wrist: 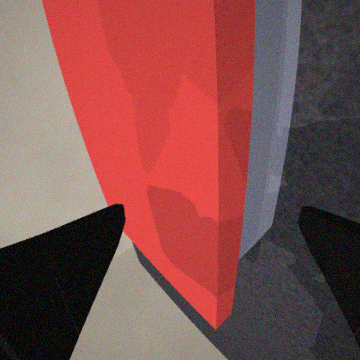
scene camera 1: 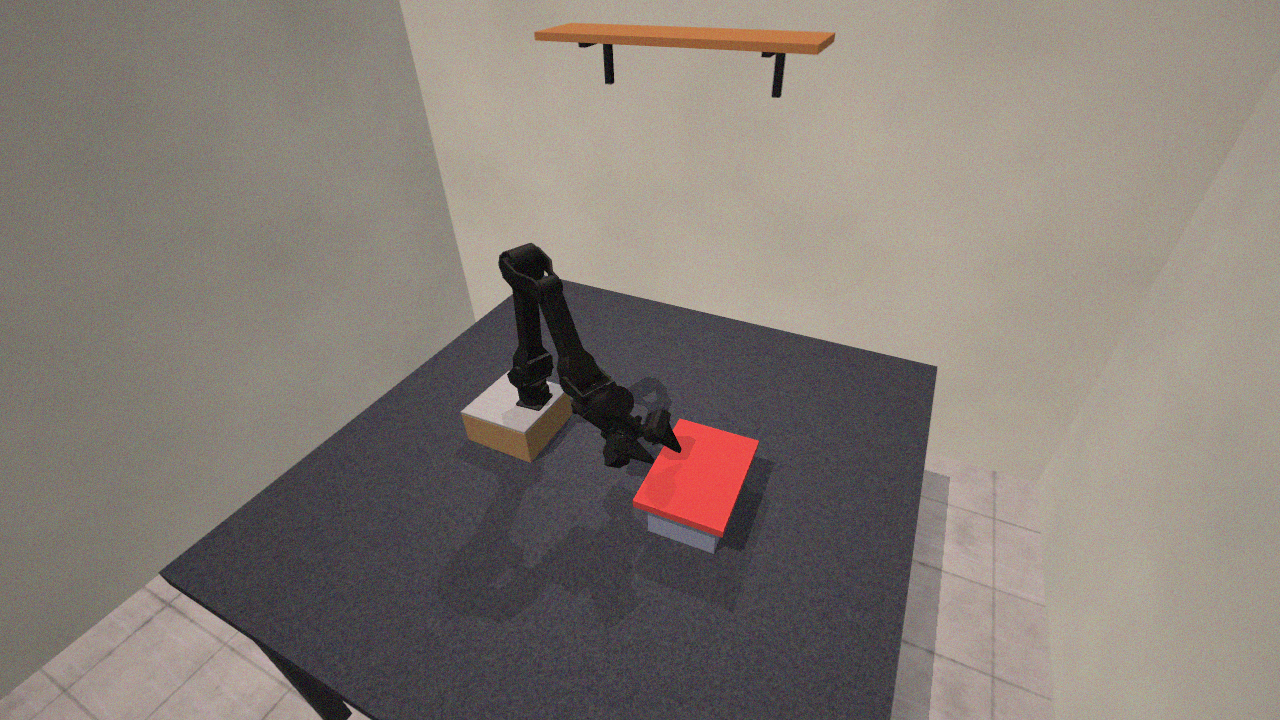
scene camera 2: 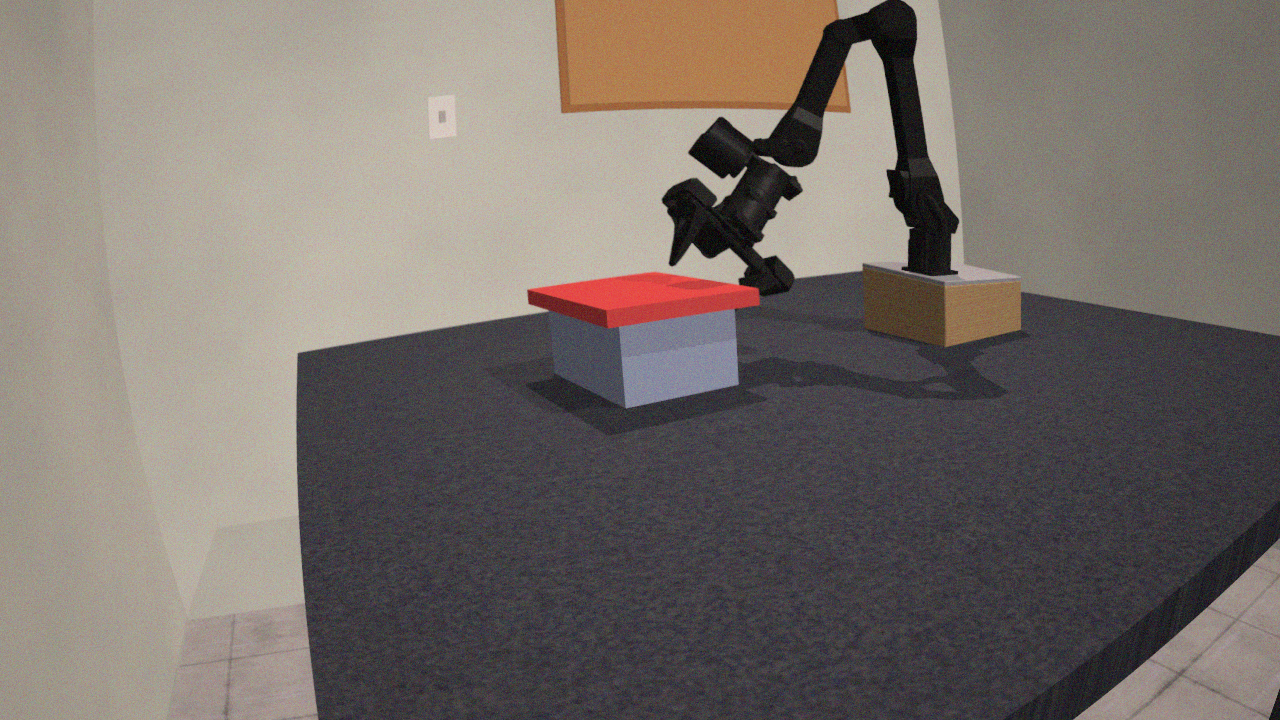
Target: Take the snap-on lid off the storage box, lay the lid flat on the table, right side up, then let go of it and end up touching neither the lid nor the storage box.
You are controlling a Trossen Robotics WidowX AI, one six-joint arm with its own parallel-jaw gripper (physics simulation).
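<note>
The red lid (scene camera 1: 702, 479) (scene camera 2: 617, 293) (wrist: 175, 120) lies flat, right side up, on the blue-grey storage box (scene camera 1: 682, 530) (scene camera 2: 680, 358) (wrist: 270, 100), its rim overhanging the box walls. The box stands upright on the dark table (scene camera 1: 358, 537) (scene camera 2: 626, 582). My gripper (scene camera 1: 667, 455) (scene camera 2: 705, 270) (wrist: 212, 213) is wide open and empty at the lid's edge on the arm's side, near a corner. In the wrist view, one fingertip is over the lid's top-face side and the other is out beyond the side rim. Whether either finger touches the lid cannot be told.
The arm's base stands on a wooden block (scene camera 1: 496, 438) (scene camera 2: 904, 304) with a light top, apart from the box. An orange wall shelf (scene camera 1: 680, 37) is high on the wall in scene camera 1. A brown board (scene camera 2: 698, 53) hangs on the wall in scene camera 2.
</note>
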